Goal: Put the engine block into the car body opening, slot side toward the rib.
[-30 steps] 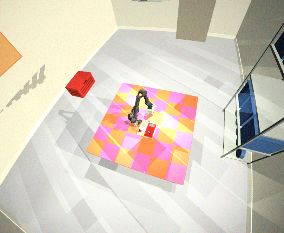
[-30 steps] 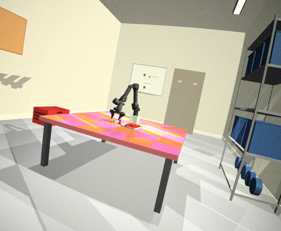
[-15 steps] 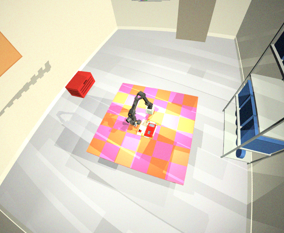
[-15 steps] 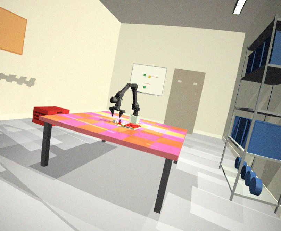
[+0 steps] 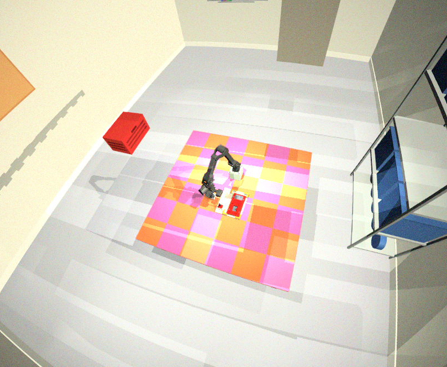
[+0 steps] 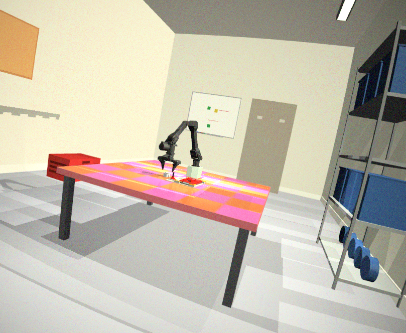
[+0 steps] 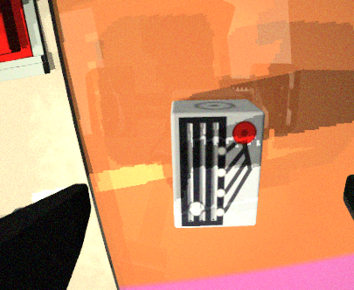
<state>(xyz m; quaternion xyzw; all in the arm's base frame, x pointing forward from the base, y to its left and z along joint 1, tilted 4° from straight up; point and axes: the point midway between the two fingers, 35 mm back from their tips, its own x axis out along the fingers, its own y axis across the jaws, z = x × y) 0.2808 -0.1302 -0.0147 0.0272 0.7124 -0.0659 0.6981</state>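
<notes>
My gripper tip is 30 mm above the engine block.
</notes>
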